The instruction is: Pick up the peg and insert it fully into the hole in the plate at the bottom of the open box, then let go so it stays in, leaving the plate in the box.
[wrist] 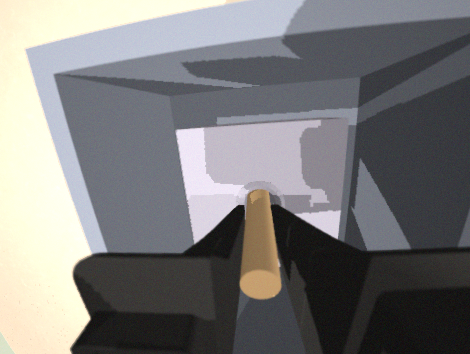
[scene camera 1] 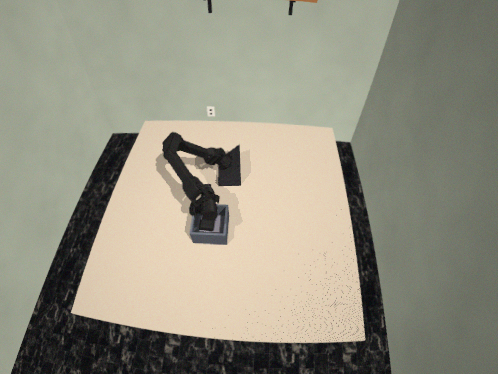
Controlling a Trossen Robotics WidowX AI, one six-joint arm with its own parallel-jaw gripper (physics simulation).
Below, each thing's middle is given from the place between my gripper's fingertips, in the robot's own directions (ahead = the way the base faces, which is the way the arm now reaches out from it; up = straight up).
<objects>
Now: hand 1 cm above the blue-grey box [scene camera 1: 220,238]. The rest, counted from my hand: tan peg [wrist: 260,278]: 1 cm above; then pale plate [wrist: 301,162]: 3 cm below.
</objects>
